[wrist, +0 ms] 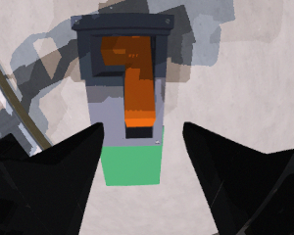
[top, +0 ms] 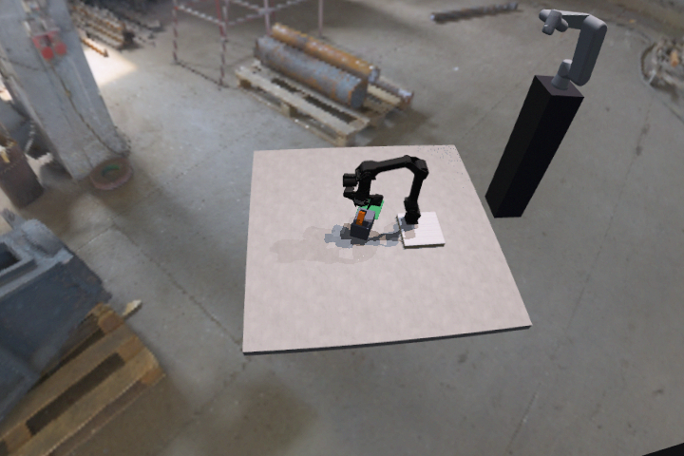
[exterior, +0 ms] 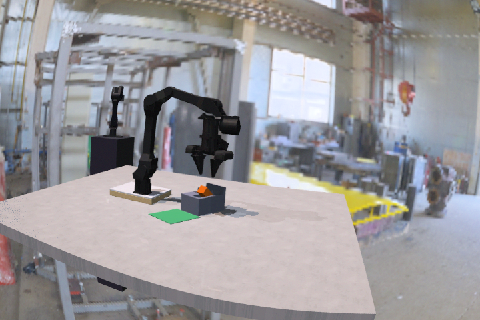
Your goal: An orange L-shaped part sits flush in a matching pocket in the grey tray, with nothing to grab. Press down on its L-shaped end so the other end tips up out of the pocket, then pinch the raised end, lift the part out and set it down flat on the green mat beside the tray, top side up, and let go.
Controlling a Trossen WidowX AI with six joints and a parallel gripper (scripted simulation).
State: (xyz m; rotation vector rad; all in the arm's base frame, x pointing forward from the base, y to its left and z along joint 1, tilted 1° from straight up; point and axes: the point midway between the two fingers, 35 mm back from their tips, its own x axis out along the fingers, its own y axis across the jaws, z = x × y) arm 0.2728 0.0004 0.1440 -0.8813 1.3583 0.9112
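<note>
Right now my gripper tip is 90 mm above the orange L-shaped part and 40 mm to the right of it. Also, from my gripper tip: green mat (150 mm below, 130 mm to the right, 70 mm behind).
</note>
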